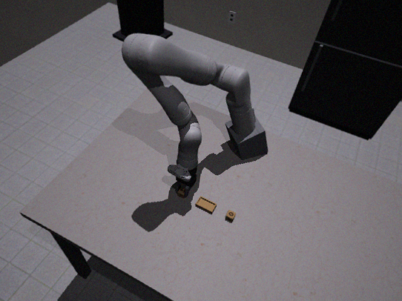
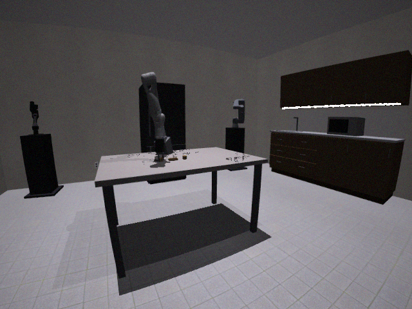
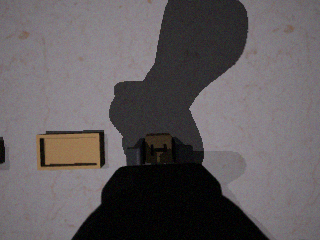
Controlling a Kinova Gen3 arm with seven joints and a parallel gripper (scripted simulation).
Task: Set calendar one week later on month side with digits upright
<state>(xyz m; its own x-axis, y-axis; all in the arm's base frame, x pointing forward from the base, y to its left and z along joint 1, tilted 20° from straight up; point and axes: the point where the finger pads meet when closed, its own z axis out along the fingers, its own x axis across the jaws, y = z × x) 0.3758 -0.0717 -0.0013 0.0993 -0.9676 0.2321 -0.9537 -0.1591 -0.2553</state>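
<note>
The wooden cube lies 10 mm below my hand. Round my hand: wooden tray 110 mm to the left, 20 mm below, 10 mm behind.
</note>
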